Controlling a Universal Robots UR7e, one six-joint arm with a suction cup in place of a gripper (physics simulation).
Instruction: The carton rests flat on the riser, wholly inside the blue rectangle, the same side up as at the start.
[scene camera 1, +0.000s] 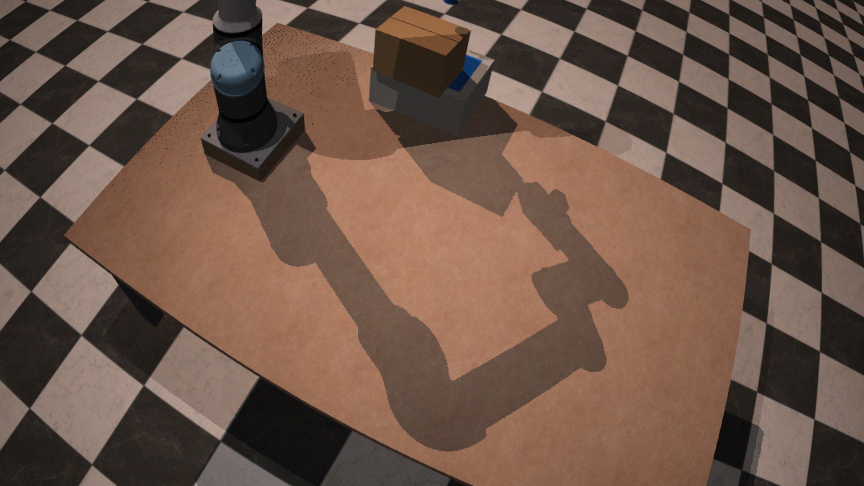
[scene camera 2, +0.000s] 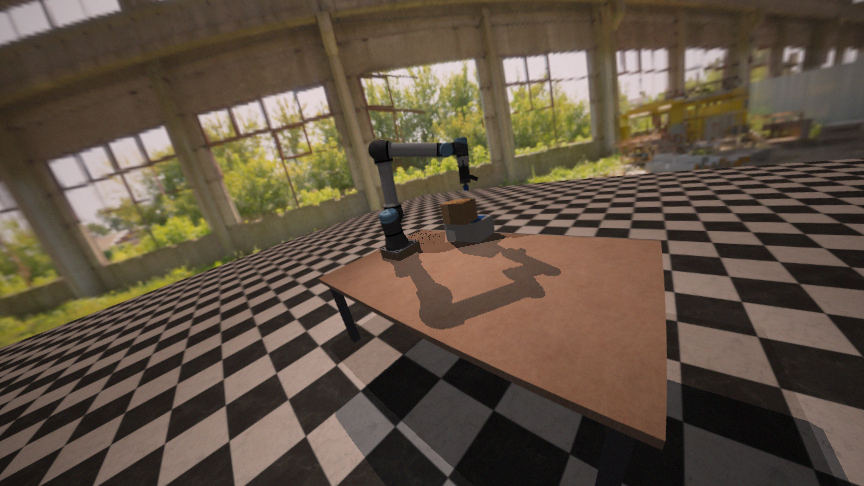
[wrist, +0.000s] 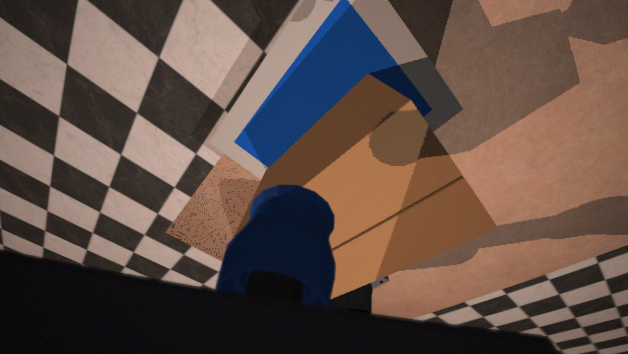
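Seen in the pictures: hand, tool point: (scene camera 1: 450, 1) (scene camera 2: 466, 190) (wrist: 291, 221); arm's base, link origin: (scene camera 1: 247, 127) (scene camera 2: 397, 245).
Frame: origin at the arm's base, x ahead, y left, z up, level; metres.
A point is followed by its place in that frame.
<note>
The brown carton (scene camera 1: 416, 57) {x 0.327, y 0.229, z 0.153 m} (scene camera 2: 459, 211) {x 0.365, y 0.224, z 0.143 m} (wrist: 370, 195) {x 0.354, y 0.319, z 0.190 m} sits on the grey riser (scene camera 1: 422, 108) {x 0.353, y 0.245, z -0.015 m} (scene camera 2: 468, 233) {x 0.389, y 0.242, z -0.002 m} (wrist: 290, 50) {x 0.377, y 0.427, z 0.060 m}, seam on top, and looks about level. It lies over the side of the riser towards the robot base. A wide strip of the blue rectangle (scene camera 1: 466, 71) {x 0.421, y 0.348, z 0.060 m} (scene camera 2: 482, 218) {x 0.451, y 0.330, z 0.065 m} (wrist: 320, 75) {x 0.378, y 0.388, z 0.060 m} shows beside it. In scene camera 1 the carton's lower front corner reaches the riser's front edge, outside the blue. Its far lower edges are hidden. My suction cup (scene camera 2: 465, 187) (wrist: 295, 215) is off and hangs above the carton, apart from it; its tip (scene camera 1: 450, 1) shows at the top edge in scene camera 1.
The riser stands near the back edge of the brown table (scene camera 1: 211, 290) {x 0.133, y -0.378, z -0.061 m} (scene camera 2: 573, 362) {x 1.064, y -0.459, z -0.061 m}. The robot base (scene camera 1: 259, 158) {x 0.079, y -0.066, z -0.008 m} (scene camera 2: 398, 250) {x 0.070, y -0.059, z -0.006 m} stands to the left of the riser. Shadows of the arm and carton fall across the table. A checkered floor surrounds the table.
</note>
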